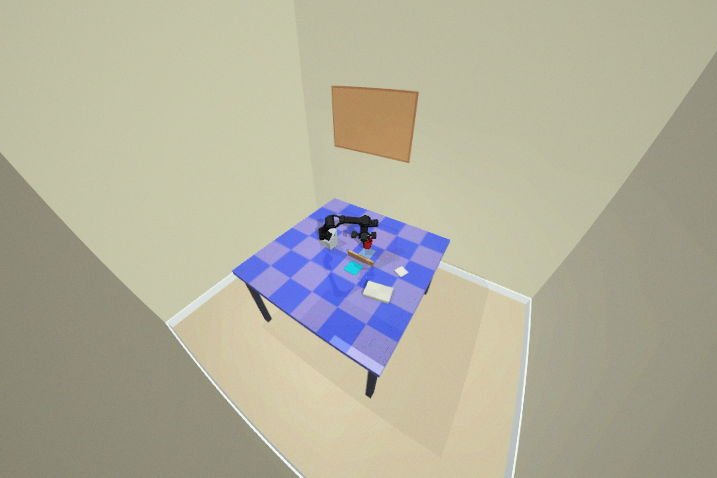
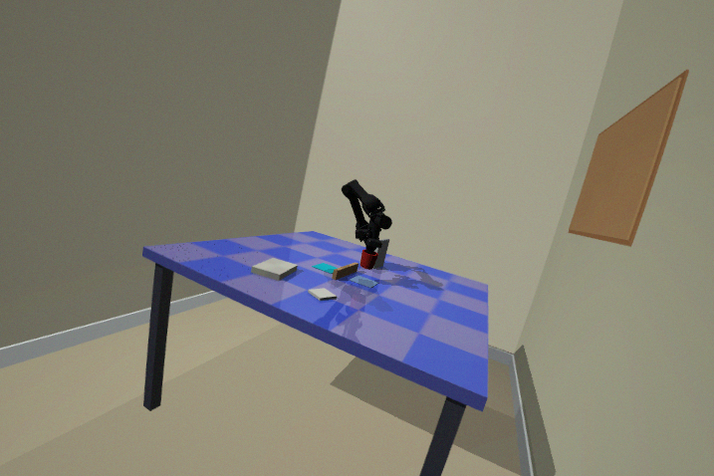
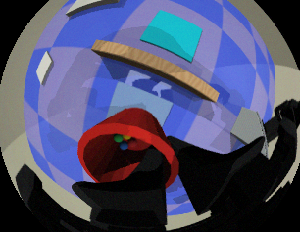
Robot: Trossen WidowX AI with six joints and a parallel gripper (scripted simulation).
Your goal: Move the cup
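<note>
Right now my gripper tip is 170 mm to the left of the turquoise pad, 110 mm above it and 50 mm short of it. Round my gripper tip: pale blue pad 110 mm below, 20 mm to the left, 20 mm ahead; wooden bar 90 mm below, 70 mm to the right, 30 mm ahead; red cup 20 mm to the left, 20 mm ahead.
</note>
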